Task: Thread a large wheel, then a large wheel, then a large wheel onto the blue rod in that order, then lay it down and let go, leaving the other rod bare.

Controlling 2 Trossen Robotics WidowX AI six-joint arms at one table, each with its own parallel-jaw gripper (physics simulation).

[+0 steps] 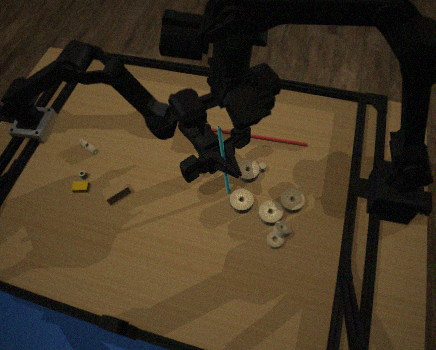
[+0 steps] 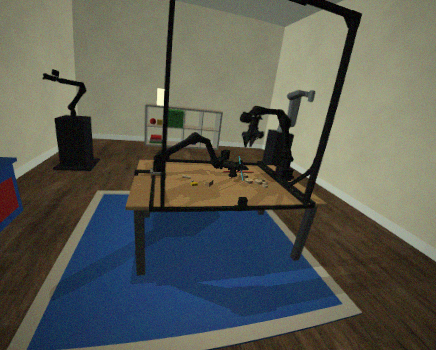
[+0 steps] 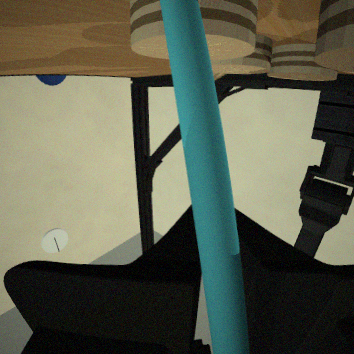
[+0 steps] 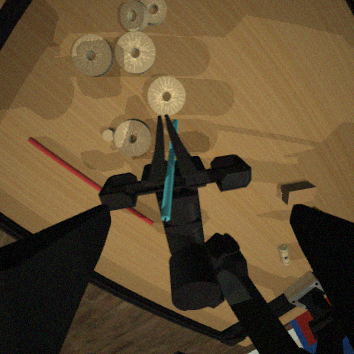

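Where they show: left gripper, between the fingertips: (image 1: 239, 176) (image 2: 248, 169) (image 3: 207, 206) (image 4: 162, 114); right gripper, between the fingertips: (image 1: 223, 125) (image 2: 247, 147) (image 4: 201, 213); left arm's base, origin of its link: (image 1: 30, 120) (image 2: 157, 170) (image 4: 310, 296); right arm's base, origin of its link: (image 1: 400, 182) (image 2: 285, 167) (image 3: 343, 140).
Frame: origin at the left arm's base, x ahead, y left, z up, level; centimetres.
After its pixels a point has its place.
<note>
My left gripper (image 1: 239, 174) @(x 61.8, y -12.8, z 5.5 cm) (image 3: 207, 206) @(x 61.8, y -12.8, z 5.5 cm) (image 4: 162, 114) @(x 61.8, y -12.8, z 5.5 cm) is shut on the blue rod (image 1: 221, 142) @(x 57.0, y -7.5, z 9.9 cm) (image 2: 240, 162) @(x 57.1, y -7.9, z 9.0 cm) (image 3: 205, 160) (image 4: 169, 187) @(x 56.9, y -7.5, z 9.9 cm), which stands nearly upright between its fingers, unthreaded; exact finger contact is partly hidden. The rod's lower end is beside a large wheel (image 1: 235, 201) @(x 61.2, y -15.7, z -1.6 cm) (image 4: 175, 104) @(x 60.7, y -14.7, z -1.6 cm). Other large wheels are a second (image 1: 264, 215) @(x 68.3, y -18.2, z -1.6 cm) (image 4: 143, 61) @(x 67.9, y -16.6, z -1.6 cm), a third (image 1: 299, 204) @(x 76.0, y -14.2, z -1.7 cm) (image 4: 84, 59) @(x 74.7, y -11.9, z -1.6 cm) and a fourth (image 1: 255, 173) @(x 64.9, y -7.8, z -0.9 cm) (image 4: 124, 142) @(x 63.5, y -5.6, z -0.9 cm); all lie flat. My right gripper (image 2: 248, 144) @(x 58.8, y -11.5, z 21.5 cm) is open, high above the left one. The red rod (image 1: 280, 140) @(x 69.9, y 4.2, z -2.8 cm) (image 4: 70, 164) @(x 68.8, y 4.0, z -3.1 cm) lies bare.
Two smaller wheels (image 1: 287, 232) @(x 73.8, y -21.7, z -1.2 cm) (image 1: 270, 243) @(x 70.4, y -24.4, z -2.3 cm) lie beyond the large ones, and a tiny disc (image 1: 262, 166) @(x 66.3, y -5.0, z -1.9 cm) is beside the fourth. A yellow block (image 1: 80, 186) @(x 21.9, y -17.2, z -2.1 cm), a dark block (image 1: 119, 196) @(x 32.8, y -18.3, z -2.3 cm), a pale peg (image 1: 89, 146) @(x 19.9, y -5.3, z -1.8 cm) and a small ring lie at the left. Black frame rails (image 1: 320, 90) @(x 79.5, y 22.4, z -1.8 cm) edge the table.
</note>
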